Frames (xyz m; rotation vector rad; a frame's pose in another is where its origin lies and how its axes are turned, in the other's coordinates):
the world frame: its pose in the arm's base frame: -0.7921 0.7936 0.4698 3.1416 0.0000 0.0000
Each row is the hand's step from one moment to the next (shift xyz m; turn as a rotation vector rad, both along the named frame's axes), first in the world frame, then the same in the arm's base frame.
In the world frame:
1: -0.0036 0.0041 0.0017 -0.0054 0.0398 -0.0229
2: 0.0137 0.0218 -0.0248 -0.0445 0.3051 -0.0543
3: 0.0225 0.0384 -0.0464 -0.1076 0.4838 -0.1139
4: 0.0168 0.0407 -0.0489 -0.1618 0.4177 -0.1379
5: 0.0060 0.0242 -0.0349 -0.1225 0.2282 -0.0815
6: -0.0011 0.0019 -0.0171 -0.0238 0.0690 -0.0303
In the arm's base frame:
1: -0.0036 -0.0041 -0.0017 -0.0054 -0.0398 0.0229
2: 0.0137 -0.0218 0.0248 -0.0445 -0.3051 0.0543
3: 0.0225 -0.0384 0.0464 -0.1076 -0.4838 0.1139
4: 0.0168 -0.0407 0.0489 -0.1618 -0.4177 0.1379
5: 0.0060 -0.0242 0.0349 -0.1225 -0.2282 0.0815
6: -0.0011 -0.0019 0.0171 -0.0238 -0.0690 0.0303

